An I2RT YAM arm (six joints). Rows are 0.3 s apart.
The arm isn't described. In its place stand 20 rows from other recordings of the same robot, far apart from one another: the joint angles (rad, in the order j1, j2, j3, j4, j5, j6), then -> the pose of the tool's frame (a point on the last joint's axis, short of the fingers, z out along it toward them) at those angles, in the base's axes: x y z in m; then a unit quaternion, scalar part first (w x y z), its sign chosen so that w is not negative.
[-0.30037, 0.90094, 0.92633, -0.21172, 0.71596, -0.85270] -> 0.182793 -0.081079 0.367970 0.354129 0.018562 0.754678 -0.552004
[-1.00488, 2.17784, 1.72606, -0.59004, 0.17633, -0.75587] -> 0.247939 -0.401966 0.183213 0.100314 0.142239 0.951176 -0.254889
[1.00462, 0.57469, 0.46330, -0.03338, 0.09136, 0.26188] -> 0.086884 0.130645 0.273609 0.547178 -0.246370 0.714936 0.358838
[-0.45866, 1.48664, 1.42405, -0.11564, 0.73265, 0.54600] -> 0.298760 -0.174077 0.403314 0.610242 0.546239 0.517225 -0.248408
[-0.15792, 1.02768, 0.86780, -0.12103, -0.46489, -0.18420] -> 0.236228 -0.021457 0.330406 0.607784 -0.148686 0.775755 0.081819
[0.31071, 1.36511, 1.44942, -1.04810, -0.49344, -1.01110] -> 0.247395 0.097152 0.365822 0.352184 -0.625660 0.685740 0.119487
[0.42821, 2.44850, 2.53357, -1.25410, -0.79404, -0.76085] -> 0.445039 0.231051 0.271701 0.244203 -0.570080 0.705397 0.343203
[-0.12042, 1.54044, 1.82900, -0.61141, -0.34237, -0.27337] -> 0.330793 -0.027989 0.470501 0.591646 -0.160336 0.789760 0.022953
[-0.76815, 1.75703, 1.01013, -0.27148, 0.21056, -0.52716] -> 0.244049 -0.246118 0.157891 0.155285 0.143457 0.946387 -0.244249
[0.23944, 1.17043, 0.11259, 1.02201, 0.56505, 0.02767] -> 0.192613 0.027400 0.168874 0.687577 0.119438 0.707716 -0.110051
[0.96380, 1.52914, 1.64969, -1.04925, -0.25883, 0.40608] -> 0.169305 0.259770 0.379478 0.164874 -0.298163 0.893410 0.292803
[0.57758, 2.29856, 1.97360, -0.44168, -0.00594, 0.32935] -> 0.440463 0.287309 0.213228 0.350583 -0.115077 0.913023 0.173892
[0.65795, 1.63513, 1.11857, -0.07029, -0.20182, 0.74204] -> 0.288634 0.232083 0.247834 0.302248 -0.010684 0.878144 0.370668
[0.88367, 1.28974, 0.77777, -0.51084, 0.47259, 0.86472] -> 0.167820 0.178984 0.209205 0.341647 0.054472 0.936505 0.057173
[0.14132, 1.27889, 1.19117, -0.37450, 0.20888, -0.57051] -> 0.288887 0.033643 0.356110 0.492587 -0.243230 0.811764 -0.198082
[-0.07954, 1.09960, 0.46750, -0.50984, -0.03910, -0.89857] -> 0.178379 -0.012822 0.152734 0.196783 -0.392787 0.894478 -0.083085
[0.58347, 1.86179, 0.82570, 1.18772, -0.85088, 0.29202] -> 0.292845 0.225392 0.200899 0.511867 -0.395959 0.541684 0.536458
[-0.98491, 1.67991, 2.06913, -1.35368, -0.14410, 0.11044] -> 0.178381 -0.259556 0.434653 0.298850 0.477320 0.823880 -0.063846
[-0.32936, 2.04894, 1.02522, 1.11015, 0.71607, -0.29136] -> 0.390475 -0.158164 0.178570 0.584945 0.270249 0.628017 -0.436348
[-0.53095, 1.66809, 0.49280, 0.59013, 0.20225, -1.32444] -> 0.243147 -0.151067 0.113149 0.211093 -0.294645 0.826875 -0.430003
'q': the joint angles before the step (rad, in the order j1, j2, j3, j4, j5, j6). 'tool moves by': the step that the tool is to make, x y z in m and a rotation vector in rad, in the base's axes. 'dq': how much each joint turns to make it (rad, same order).
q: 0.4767, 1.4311, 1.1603, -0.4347, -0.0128, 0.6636
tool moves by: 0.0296, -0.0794, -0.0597, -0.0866, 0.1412, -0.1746
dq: -0.2709, 0.0770, -0.1194, 0.0312, -0.0432, -0.0920
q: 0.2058, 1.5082, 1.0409, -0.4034, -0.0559, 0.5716
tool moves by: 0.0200, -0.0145, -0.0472, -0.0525, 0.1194, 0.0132
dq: -0.0560, 0.1543, -0.0043, 0.0270, -0.0164, -0.0739
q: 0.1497, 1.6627, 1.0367, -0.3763, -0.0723, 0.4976
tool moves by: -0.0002, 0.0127, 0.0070, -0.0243, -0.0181, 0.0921
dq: 0.0364, -0.0048, 0.0221, -0.0178, -0.0076, -0.0616
